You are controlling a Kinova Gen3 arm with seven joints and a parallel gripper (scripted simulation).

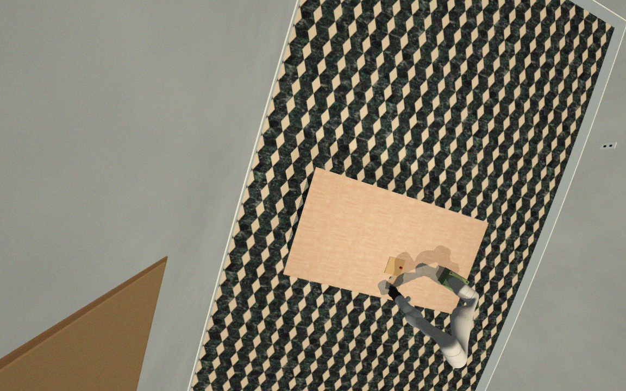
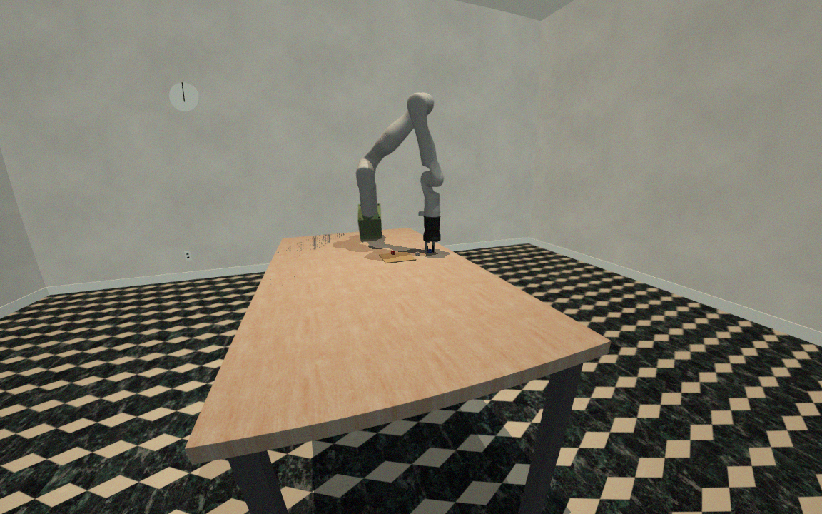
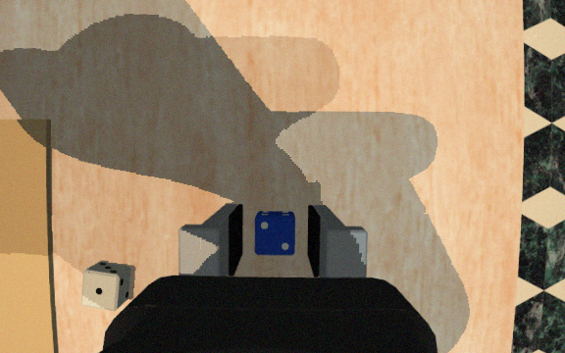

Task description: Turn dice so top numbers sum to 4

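The blue die lies 1 cm below my hand. Also, from my hand: tan mat (1 cm ahead, 17 cm to the right, 2 cm below); then red die (3 cm behind, 18 cm to the right, 1 cm below); then white die (2 cm ahead, 7 cm to the right, 1 cm below).
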